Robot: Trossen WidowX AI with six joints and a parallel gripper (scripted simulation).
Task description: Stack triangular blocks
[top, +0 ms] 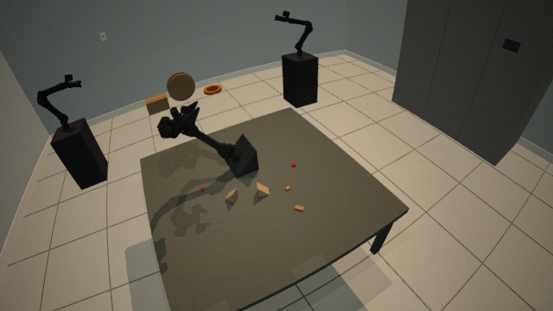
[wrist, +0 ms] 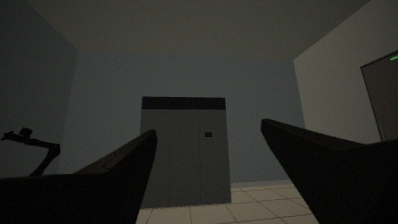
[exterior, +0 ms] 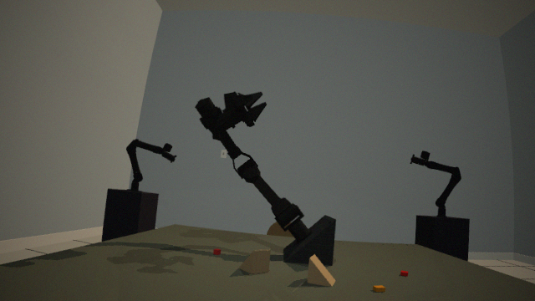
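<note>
The triangular block is 52 cm below my gripper tip, 20 cm ahead of it and 19 cm to the left of it. Also, from my gripper tip: red cube (52 cm below, 10 cm to the right, 1 cm ahead); orange cube (53 cm below, 33 cm to the left, 25 cm ahead); tan piece (53 cm below, 40 cm ahead, 31 cm to the left).
</note>
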